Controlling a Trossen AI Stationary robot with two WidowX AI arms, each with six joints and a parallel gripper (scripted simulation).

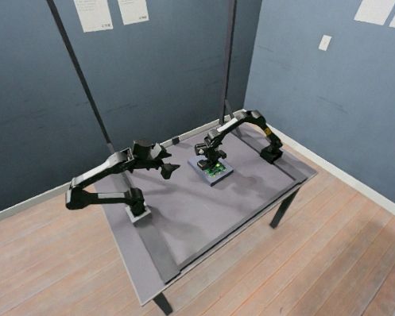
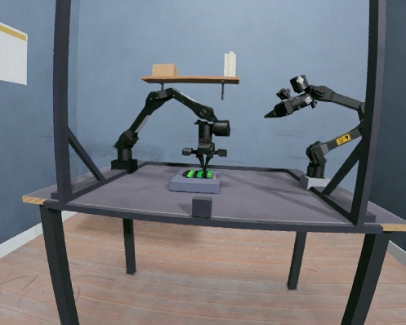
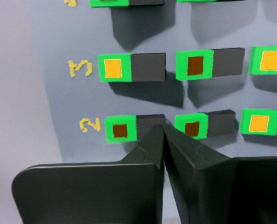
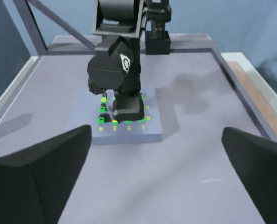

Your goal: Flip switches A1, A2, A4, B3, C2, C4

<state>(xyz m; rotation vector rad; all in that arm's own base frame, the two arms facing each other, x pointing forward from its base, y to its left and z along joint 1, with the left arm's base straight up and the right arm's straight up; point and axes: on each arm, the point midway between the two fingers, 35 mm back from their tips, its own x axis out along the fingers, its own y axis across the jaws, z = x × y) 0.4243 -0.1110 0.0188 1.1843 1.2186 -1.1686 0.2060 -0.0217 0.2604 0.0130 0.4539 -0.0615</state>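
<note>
The switch B3 is 40 mm below my left hand, 40 mm behind it and 20 mm to the left of it. From my left hand the other things lie so: switch A1: 40 mm ahead, 30 mm below, 10 mm to the right; switch B2: 40 mm below, 20 mm to the left, 10 mm behind; switch A2: 30 mm below, 20 mm to the right.
</note>
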